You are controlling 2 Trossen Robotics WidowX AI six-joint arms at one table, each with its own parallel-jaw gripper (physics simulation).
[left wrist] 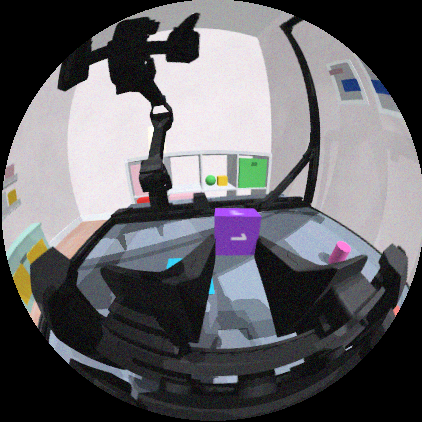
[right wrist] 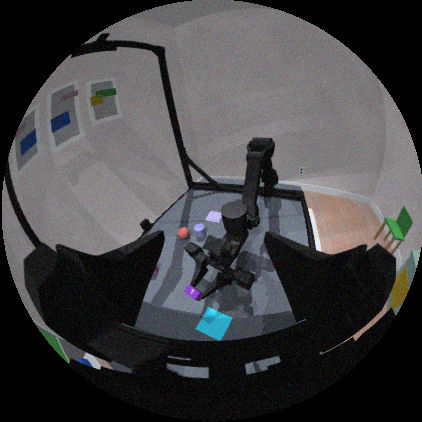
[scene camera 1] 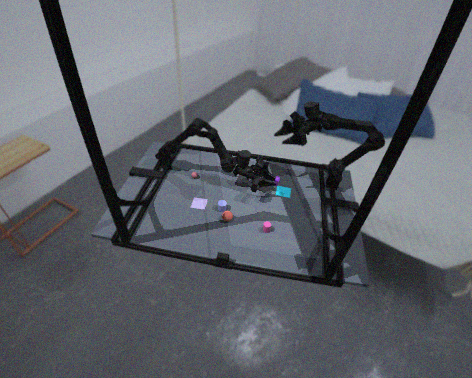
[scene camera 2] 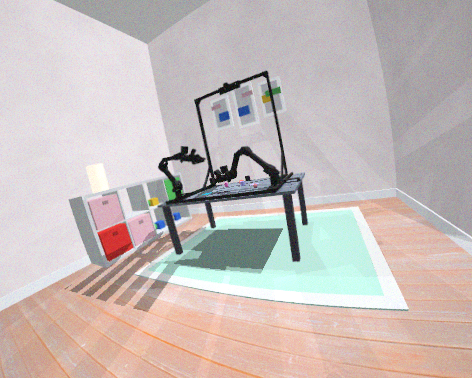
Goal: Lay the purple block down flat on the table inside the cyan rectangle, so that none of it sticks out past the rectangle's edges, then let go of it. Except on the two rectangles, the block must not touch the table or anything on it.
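Places are measured from the left arm's base along level axes (x ahead, y left, z up), in metres.
Where they show: left gripper, between the fingertips: (left wrist: 233,238) (right wrist: 194,293) (scene camera 1: 276,182); right gripper, between the fingertips: (right wrist: 214,236) (scene camera 1: 278,139) (scene camera 2: 205,160); left arm's base, origin of its link: (right wrist: 267,190) (scene camera 1: 165,164) (scene camera 2: 276,183); right arm's base, origin of its link: (left wrist: 160,206) (scene camera 1: 332,184) (scene camera 2: 179,197).
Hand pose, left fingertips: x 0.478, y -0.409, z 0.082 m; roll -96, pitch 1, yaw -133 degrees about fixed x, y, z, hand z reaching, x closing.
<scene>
Each offset is from my left fingertips to the centre of the thing. "spot": to the spot under its first point.
The purple block {dx -0.001, dy +0.000, dz +0.008 m} (scene camera 1: 277,179) (left wrist: 237,231) (right wrist: 192,292) is held at the fingertips of my left gripper (scene camera 1: 274,181) (right wrist: 194,293), which is shut on it. A face marked 1 is towards the left wrist camera. The block appears above the table, and its exact height is hard to tell. The cyan rectangle {spot: dx +0.064, dy +0.013, dz -0.099 m} (scene camera 1: 283,192) (left wrist: 174,263) (right wrist: 214,324) lies flat on the table. The block shows just above it in scene camera 1 and up and left of it in the right wrist view; a left finger partly hides the rectangle in the left wrist view. My right gripper (scene camera 1: 280,138) is open and empty, high above the table.
A lavender rectangle {spot: dx -0.373, dy +0.073, dz -0.100 m} (scene camera 1: 199,203) (right wrist: 214,216), a blue-violet cylinder {dx -0.277, dy +0.005, dz -0.080 m} (scene camera 1: 222,205) (right wrist: 200,230), a red ball {dx -0.277, dy -0.067, dz -0.076 m} (scene camera 1: 227,216) (right wrist: 183,233), a smaller red ball {dx -0.344, dy +0.270, dz -0.084 m} (scene camera 1: 194,175) and a pink cylinder {dx -0.128, dy -0.183, dz -0.080 m} (scene camera 1: 267,227) (left wrist: 340,252) are on the table. A black frame surrounds the table top.
</scene>
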